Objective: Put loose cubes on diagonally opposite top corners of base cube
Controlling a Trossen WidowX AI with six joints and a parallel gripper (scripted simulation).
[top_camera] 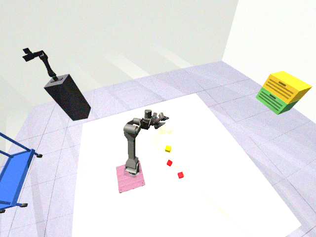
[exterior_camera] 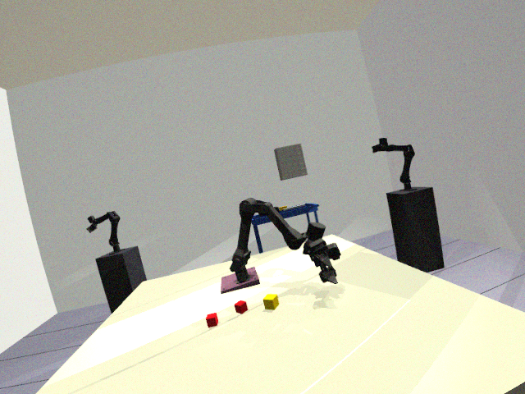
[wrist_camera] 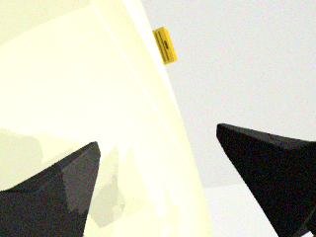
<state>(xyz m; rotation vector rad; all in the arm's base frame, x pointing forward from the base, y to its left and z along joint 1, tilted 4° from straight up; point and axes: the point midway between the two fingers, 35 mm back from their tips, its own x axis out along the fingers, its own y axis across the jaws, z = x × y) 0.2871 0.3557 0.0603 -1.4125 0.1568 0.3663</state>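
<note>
My gripper tip is 230 mm to the left of the yellow base cube, 70 mm above it and 50 mm past it.
</note>
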